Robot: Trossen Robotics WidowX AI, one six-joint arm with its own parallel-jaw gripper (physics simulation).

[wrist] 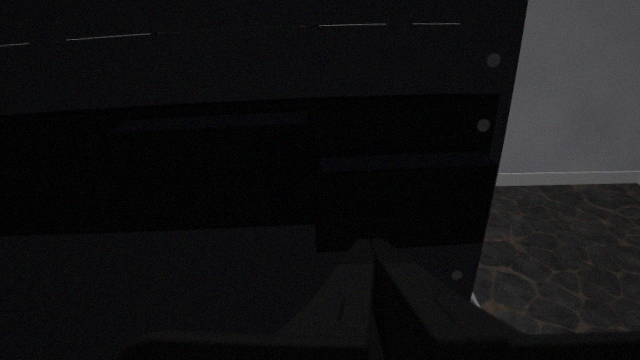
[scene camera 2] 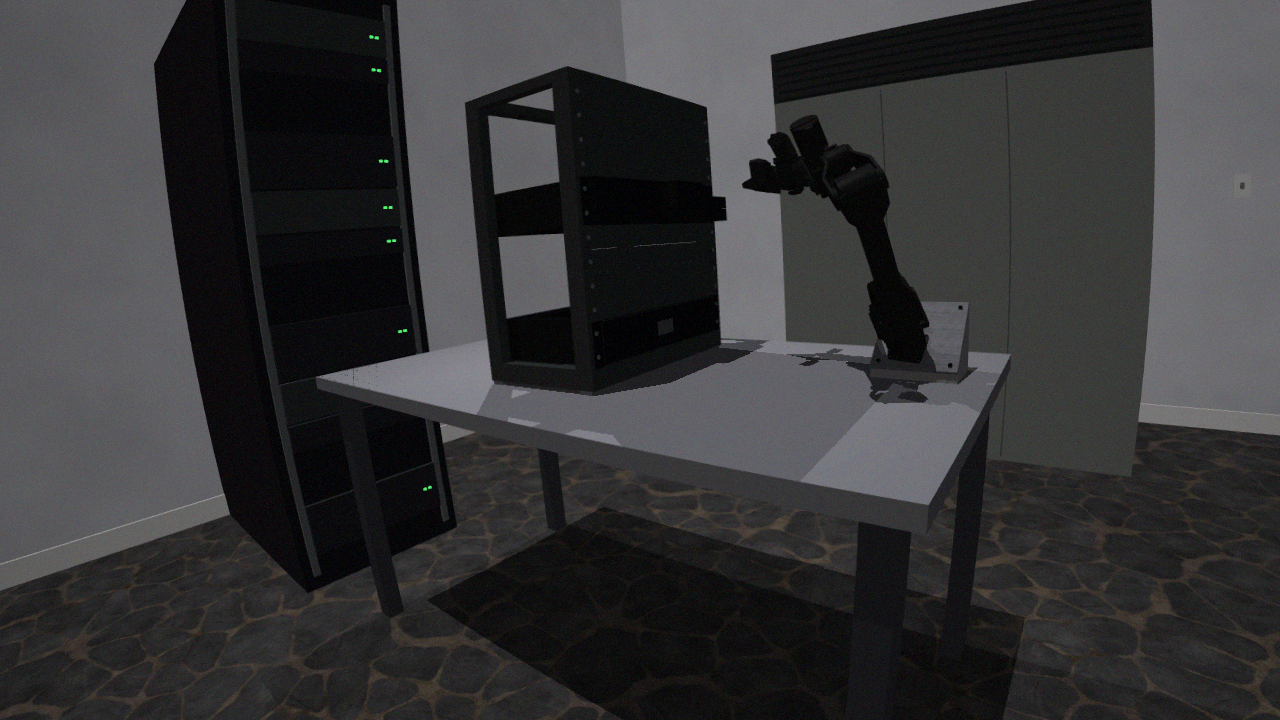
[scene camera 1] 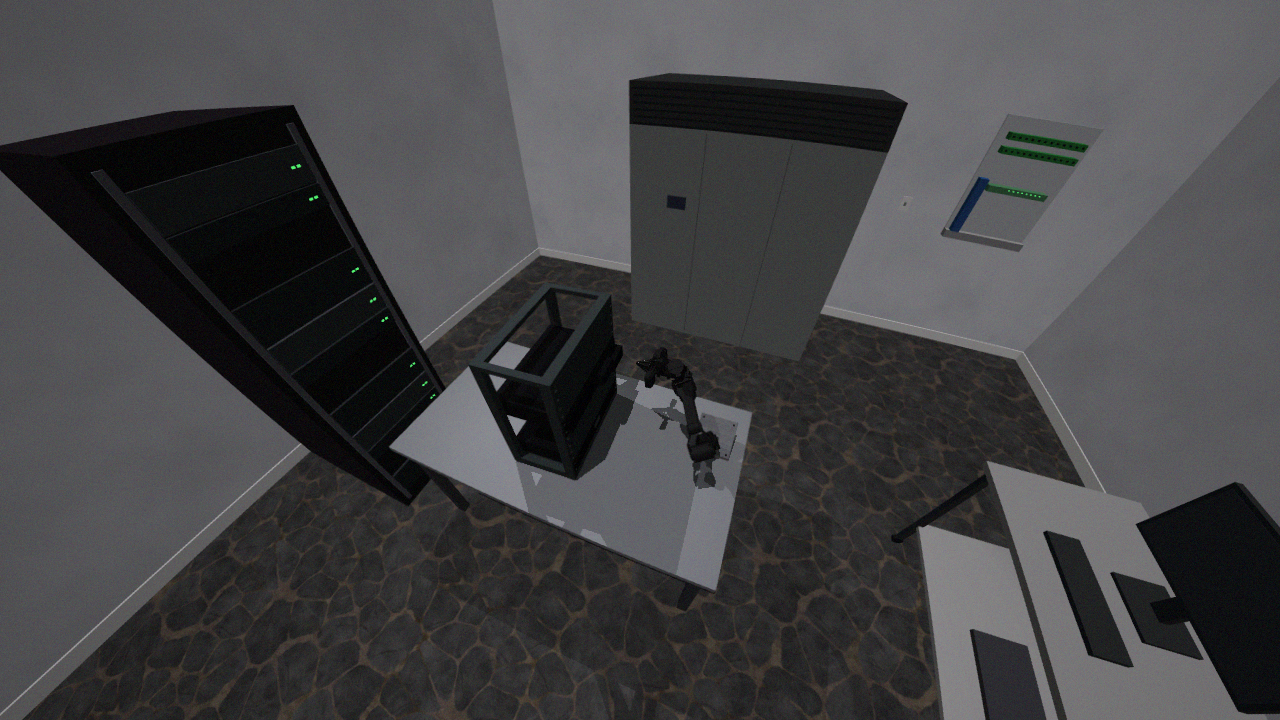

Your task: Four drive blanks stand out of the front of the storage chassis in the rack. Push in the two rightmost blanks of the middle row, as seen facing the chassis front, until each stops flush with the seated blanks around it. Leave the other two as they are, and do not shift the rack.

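Frame: origin at the arm's base, x ahead, y left, z up, level; millimetres.
Where they show: gripper, fingertip midpoint: [wrist: 369, 252] [scene camera 2: 743, 185] [scene camera 1: 636, 362]; arm's base, link origin: [scene camera 2: 908, 347].
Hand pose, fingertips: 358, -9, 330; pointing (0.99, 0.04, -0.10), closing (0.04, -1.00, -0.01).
Observation:
Each offset is from my fingertips to the top centre of the thing, as dx, dy, dz. "pt": to the spot under its first point. Level surfaces: height alone.
The dark rack [scene camera 1: 563, 438] [scene camera 2: 578, 286] stands upright on the table. Its black storage chassis [scene camera 2: 644, 201] [wrist: 60, 175] is a dark band across the front. In the wrist view, a blank @[+156, -20, -13] [wrist: 407, 205] at the chassis' right end stands out clearly, with a faint bluish top edge. Left of it, another blank's top edge @[pt +95, +80, +16] [wrist: 215, 121] shows faintly, higher up. A black block @[pt +106, -57, -40] [scene camera 2: 719, 208] juts from the chassis' far end in scene camera 2. Rows and other blanks are too dark to separate. My gripper [scene camera 1: 640, 365] [scene camera 2: 746, 185] [wrist: 369, 252] is shut and empty, apart from the jutting block; its tips overlap the right blank's lower edge in the wrist view.
The arm's base plate [scene camera 2: 950, 331] is at the right end of the white table @[dz -386] [scene camera 1: 626, 510] [scene camera 2: 716, 429]. A tall server cabinet [scene camera 1: 232, 376] [scene camera 2: 192, 268] stands left, and a grey cabinet [scene camera 1: 742, 241] [scene camera 2: 1065, 268] behind. A desk [scene camera 1: 1038, 519] with a monitor [scene camera 1: 1226, 591] stands at the right.

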